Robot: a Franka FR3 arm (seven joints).
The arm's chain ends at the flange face. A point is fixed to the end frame.
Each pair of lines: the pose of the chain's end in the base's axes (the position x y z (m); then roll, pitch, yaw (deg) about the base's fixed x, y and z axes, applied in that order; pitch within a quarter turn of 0, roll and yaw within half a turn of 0), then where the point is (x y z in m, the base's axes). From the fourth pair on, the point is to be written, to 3 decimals.
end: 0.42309, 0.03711, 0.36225, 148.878, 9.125, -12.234
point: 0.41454 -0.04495 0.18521
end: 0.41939, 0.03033, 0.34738, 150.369, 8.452, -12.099
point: 0.41372 -0.04769 0.16841
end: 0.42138, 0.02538, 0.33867, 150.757, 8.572, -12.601
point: 0.41485 -0.05132 0.15916
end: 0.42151, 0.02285, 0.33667, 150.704, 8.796, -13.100
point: 0.414 -0.054 0.157
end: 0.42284, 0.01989, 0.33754, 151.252, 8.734, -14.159
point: 0.414 -0.055 0.157
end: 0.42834, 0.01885, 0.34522, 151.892, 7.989, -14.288
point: 0.422 -0.055 0.164
